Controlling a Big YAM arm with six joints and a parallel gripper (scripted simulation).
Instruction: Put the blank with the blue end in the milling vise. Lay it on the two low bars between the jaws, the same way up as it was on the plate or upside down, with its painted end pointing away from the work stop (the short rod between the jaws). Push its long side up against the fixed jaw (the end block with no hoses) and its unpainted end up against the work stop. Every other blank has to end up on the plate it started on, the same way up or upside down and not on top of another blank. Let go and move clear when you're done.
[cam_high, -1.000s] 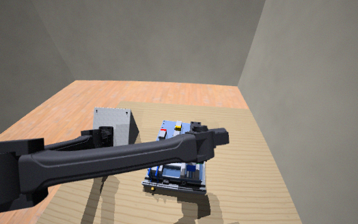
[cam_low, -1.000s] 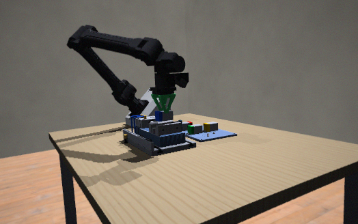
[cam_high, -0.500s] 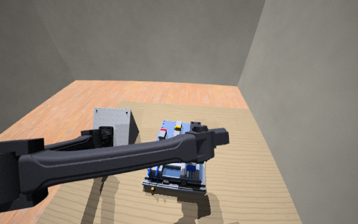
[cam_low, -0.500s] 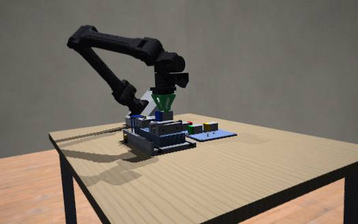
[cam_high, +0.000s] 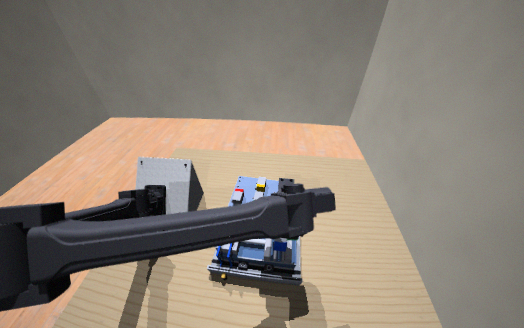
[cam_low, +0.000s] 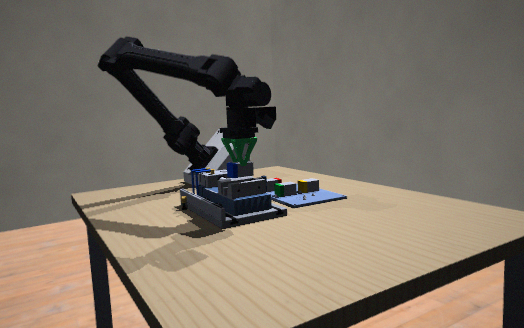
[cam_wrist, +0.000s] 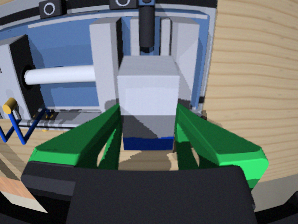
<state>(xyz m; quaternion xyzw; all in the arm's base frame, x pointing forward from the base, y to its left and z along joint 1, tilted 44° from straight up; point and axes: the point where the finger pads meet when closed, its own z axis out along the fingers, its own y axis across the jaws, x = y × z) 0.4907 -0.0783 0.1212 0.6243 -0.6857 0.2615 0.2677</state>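
Right now my hand is 2 cm above the blue-ended blank. The rest, counted from my hand: dark work stop rod (5 cm to the left, 5 cm below); then green-ended blank (8 cm behind, 21 cm to the left, 12 cm below); then vise (7 cm behind, 1 cm to the left, 10 cm below).
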